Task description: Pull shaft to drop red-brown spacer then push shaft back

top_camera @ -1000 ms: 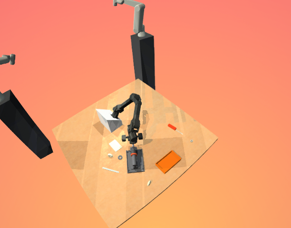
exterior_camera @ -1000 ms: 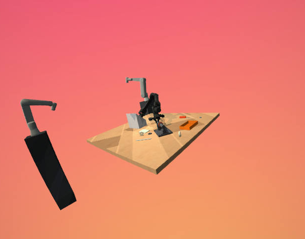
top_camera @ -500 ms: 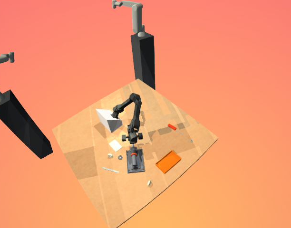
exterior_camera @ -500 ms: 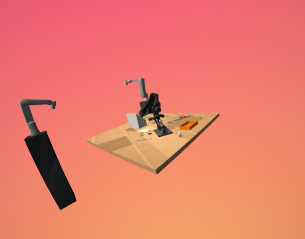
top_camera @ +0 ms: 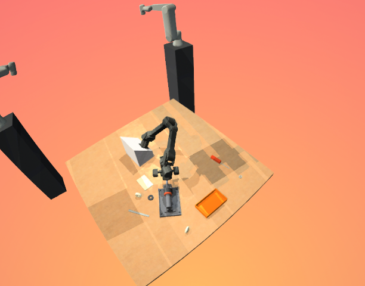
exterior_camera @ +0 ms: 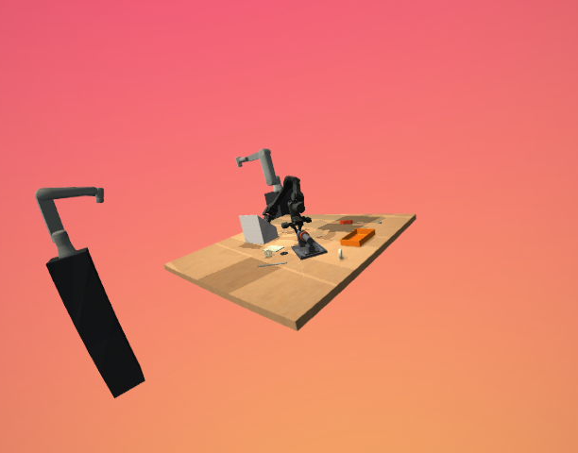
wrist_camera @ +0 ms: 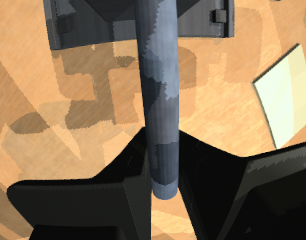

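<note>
Now: gripper tip 60 mm short of the blue-grey shaft, 30 mm to the left of it and 30 mm below it. The rest, counted from my gripper tip: red-brown spacer: 140 mm ahead, 70 mm to the right, 30 mm above; grey support: 160 mm ahead, 90 mm to the right; pale card: 90 mm behind, 150 mm to the right, 40 mm below.
</note>
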